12 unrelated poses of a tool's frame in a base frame.
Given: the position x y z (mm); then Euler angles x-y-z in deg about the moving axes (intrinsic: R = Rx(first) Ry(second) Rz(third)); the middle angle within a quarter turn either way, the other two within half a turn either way.
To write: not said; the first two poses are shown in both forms.
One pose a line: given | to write
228 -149 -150 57.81 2.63 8.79 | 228 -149 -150 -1.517 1.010 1.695
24 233 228 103.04 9.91 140.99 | 24 233 228 -1.393 1.795 -2.212
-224 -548 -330 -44.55 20.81 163.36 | -224 -548 -330 1.074 0.842 1.627
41 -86 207 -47.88 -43.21 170.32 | 41 -86 207 2.473 1.060 0.848
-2 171 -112 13.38 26.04 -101.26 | -2 171 -112 -0.442 0.507 -1.271
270 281 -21 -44.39 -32.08 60.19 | 270 281 -21 2.301 0.920 -1.017
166 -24 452 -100.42 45.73 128.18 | 166 -24 452 0.764 1.697 0.535
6 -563 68 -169.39 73.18 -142.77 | 6 -563 68 0.056 1.859 0.843
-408 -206 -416 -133.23 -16.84 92.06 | -408 -206 -416 1.965 2.286 0.302
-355 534 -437 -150.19 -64.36 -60.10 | -355 534 -437 2.907 1.956 -1.615
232 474 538 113.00 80.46 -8.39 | 232 474 538 -0.153 1.636 1.821
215 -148 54 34.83 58.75 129.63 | 215 -148 54 -0.334 1.131 2.946
